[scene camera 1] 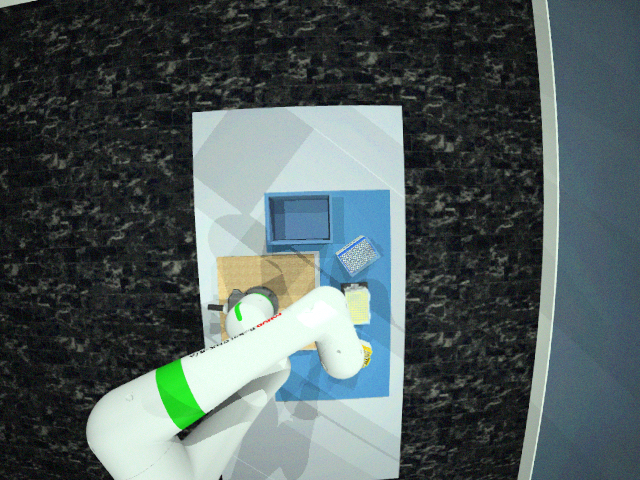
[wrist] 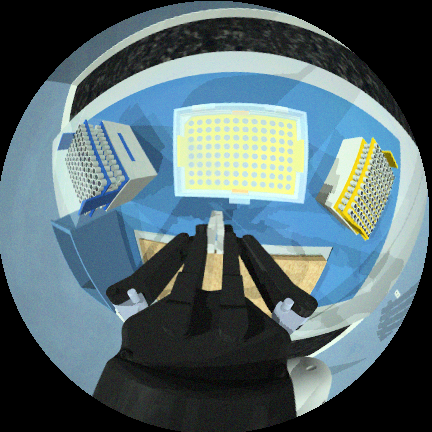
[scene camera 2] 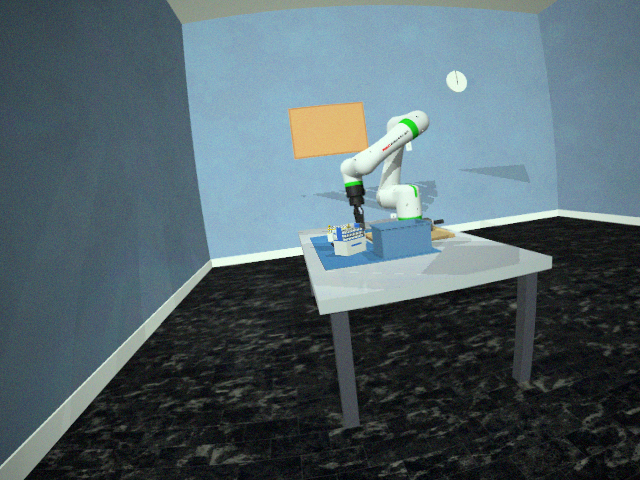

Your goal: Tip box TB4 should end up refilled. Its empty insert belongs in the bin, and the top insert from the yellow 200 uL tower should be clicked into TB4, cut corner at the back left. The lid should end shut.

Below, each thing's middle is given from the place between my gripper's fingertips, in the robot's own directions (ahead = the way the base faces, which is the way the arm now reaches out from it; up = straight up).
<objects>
I see the lid (wrist: pixel 240 150) 100 mm ahead of my hand, 70 mm above it and 20 mm to the right of it. The rest, counted from my hand: blue bin (scene camera 1: pixel 292 218) (290 mm to the left, 130 mm behind, 60 mm above).
</objects>
